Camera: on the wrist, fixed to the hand. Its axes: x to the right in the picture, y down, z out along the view.
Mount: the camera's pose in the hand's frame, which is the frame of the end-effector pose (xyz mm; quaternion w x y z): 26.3 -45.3 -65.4 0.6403 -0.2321 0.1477 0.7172
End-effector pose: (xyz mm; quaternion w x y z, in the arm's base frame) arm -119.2 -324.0 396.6 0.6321 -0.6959 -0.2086 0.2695
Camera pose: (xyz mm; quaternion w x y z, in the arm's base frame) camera -54.9 -352.4 442.3 0.0807 -0.7817 0.3963 0.4747
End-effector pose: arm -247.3 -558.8 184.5 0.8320 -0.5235 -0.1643 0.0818
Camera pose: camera -200.9 -625.8 204.1 0.3768 -0.6582 0.3742 0.5336
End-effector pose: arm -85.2 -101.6 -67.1 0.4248 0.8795 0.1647 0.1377
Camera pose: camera -94.1 -18.5 -61.0 0.3530 0.5623 -0.4945 0.5609
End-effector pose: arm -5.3 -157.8 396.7 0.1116 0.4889 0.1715 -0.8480
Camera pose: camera 17.2 -90.7 351.8 0.7678 0.5354 -0.0275 -0.3509
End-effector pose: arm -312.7 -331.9 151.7 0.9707 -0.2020 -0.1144 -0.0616
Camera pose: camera -281.9 -401.7 117.0 0.6357 -0.4276 0.2293 0.6004
